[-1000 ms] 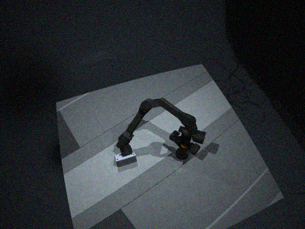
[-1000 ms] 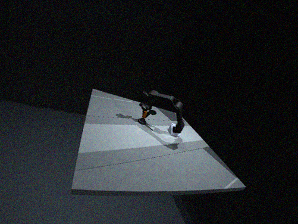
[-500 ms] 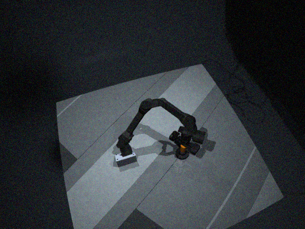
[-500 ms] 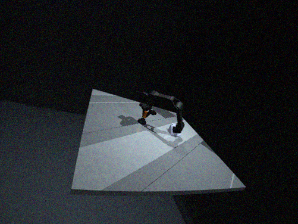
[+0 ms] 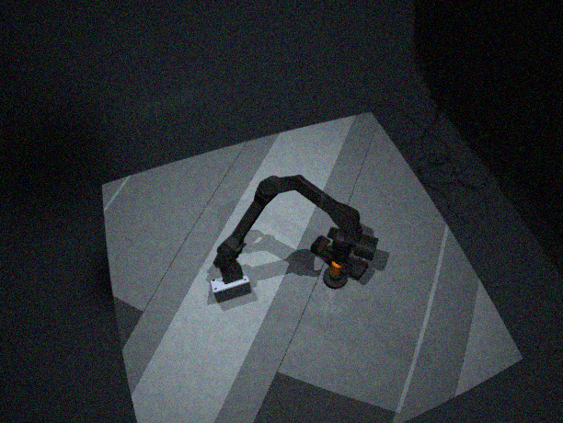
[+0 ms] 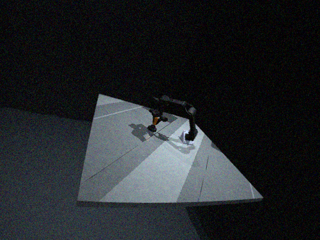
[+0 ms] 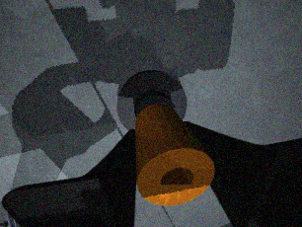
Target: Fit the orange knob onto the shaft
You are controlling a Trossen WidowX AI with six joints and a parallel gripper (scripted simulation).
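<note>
Now: gripper tip 20 mm below the orange knob. Round my gripper tip: dark round pedestal (40 mm below).
</note>
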